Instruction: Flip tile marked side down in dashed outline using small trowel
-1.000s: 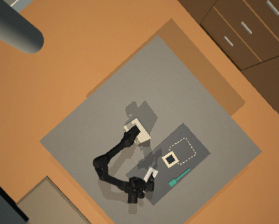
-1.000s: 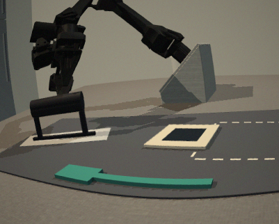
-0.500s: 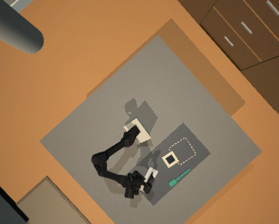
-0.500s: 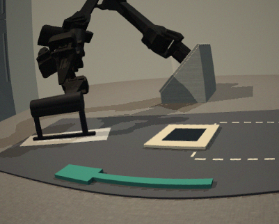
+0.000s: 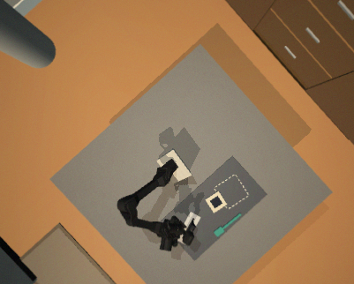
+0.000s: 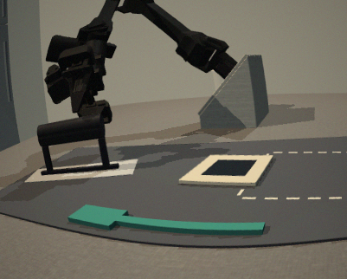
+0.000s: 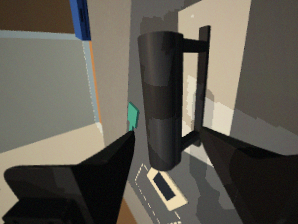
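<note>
Right now my gripper tip is 1 cm short of the dark mat, 19 cm to the right of it and 10 cm above it. Round my gripper tip: trowel 15 cm ahead, 18 cm to the left, 7 cm below; tile 1 cm behind, 23 cm to the left, 7 cm below.
</note>
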